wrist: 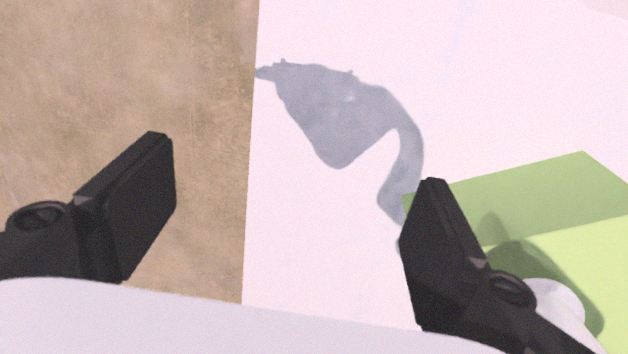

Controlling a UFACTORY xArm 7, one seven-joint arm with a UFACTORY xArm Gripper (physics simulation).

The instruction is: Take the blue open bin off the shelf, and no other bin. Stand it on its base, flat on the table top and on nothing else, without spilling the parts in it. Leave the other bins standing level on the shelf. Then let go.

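Frame: origin at the arm's base, x ahead, y left, z up, level; millimetres.
Seen in the pictures: gripper, fingertip midpoint: [293, 190].
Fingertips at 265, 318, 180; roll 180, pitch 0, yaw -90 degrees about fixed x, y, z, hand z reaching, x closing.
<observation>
A point is followed by its place in that frame, as x, y, z.
My gripper [293, 190] {265, 318, 180} is open, with its two black fingers wide apart and nothing between them. It hangs above the edge of the white table top [320, 240] {-75, 270, -175}, the left finger over the brown floor and the right finger over the table side. The blue open bin does not show in the wrist view. The other bins and the shelf cannot be made out for certain.
A green flat-faced structure [530, 197] {123, 11, -98} stands at the right, partly hidden by the right finger; whether it is part of the shelf or a bin is unclear. A grey arm shadow [340, 115] {164, 278, -175} lies on the table. Brown floor [125, 75] shows at the left.
</observation>
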